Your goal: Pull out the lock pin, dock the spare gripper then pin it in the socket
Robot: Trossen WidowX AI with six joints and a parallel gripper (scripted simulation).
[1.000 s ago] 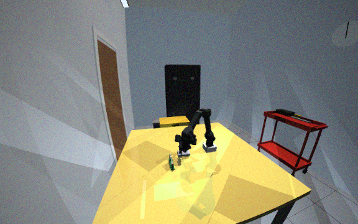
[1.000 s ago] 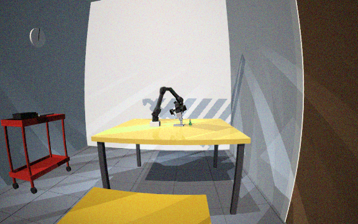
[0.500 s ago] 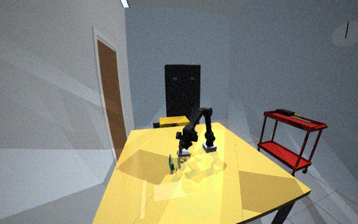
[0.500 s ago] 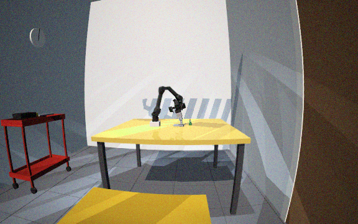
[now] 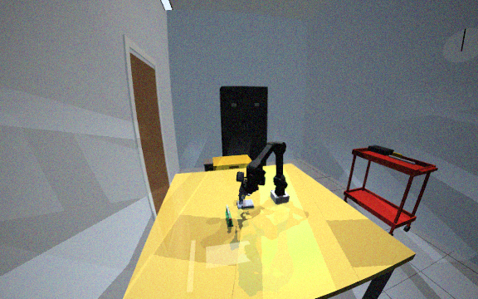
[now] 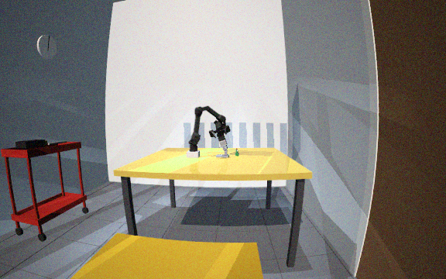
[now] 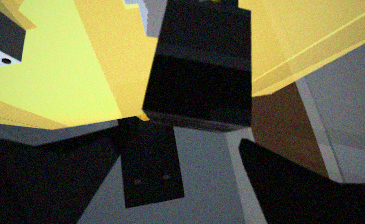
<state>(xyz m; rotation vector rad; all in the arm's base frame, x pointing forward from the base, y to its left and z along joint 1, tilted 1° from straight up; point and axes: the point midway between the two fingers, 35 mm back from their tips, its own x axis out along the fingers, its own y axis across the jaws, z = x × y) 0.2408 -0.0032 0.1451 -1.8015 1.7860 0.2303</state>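
The green bracket lies 150 mm ahead of my gripper tip, 130 mm to the left of it and 160 mm below it. Also, from my gripper tip: spare gripper (20 mm ahead, 20 mm to the left, 60 mm below); mount (20 mm ahead, 20 mm to the left, 130 mm below).
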